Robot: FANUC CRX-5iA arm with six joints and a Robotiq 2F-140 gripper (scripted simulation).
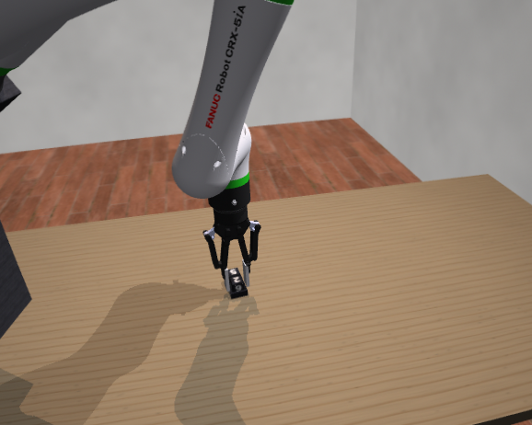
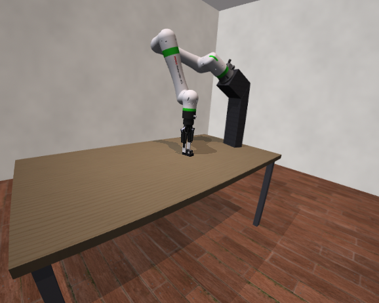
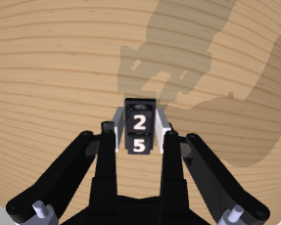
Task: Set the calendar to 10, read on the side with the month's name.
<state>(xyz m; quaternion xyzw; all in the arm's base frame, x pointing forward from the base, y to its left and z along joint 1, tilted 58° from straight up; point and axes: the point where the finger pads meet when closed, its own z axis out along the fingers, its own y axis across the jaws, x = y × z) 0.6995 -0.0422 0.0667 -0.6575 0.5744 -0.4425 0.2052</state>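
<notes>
My gripper is now 30 mm above the cube. From my hand the other things lie so: black tray (40 mm below, 20 mm to the left).
</notes>
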